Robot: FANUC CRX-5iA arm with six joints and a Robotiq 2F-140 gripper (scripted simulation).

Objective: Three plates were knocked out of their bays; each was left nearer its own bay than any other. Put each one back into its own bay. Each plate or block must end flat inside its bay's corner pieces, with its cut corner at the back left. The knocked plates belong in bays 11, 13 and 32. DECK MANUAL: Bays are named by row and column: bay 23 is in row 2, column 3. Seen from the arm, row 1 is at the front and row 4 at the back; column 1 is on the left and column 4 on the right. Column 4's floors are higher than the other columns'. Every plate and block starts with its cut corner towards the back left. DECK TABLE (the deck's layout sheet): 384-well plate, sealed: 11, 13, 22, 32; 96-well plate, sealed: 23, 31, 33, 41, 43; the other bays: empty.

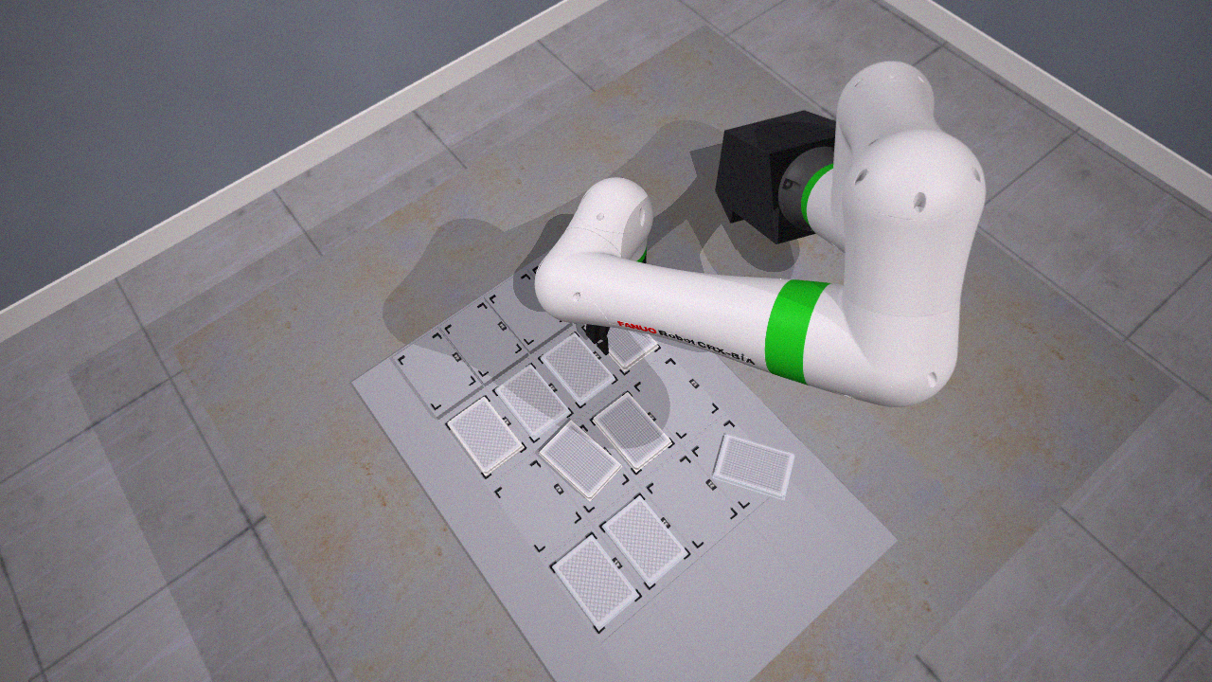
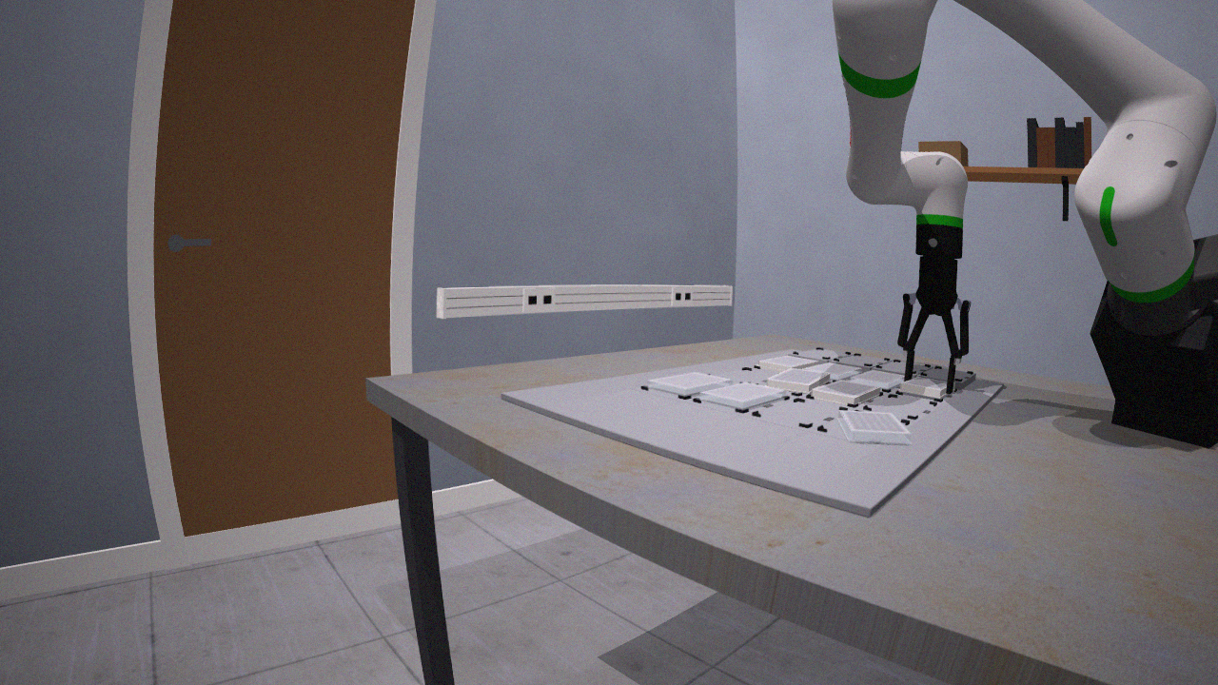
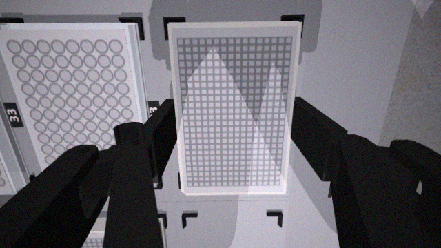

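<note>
Now: hand 20 mm above the plate.
</note>
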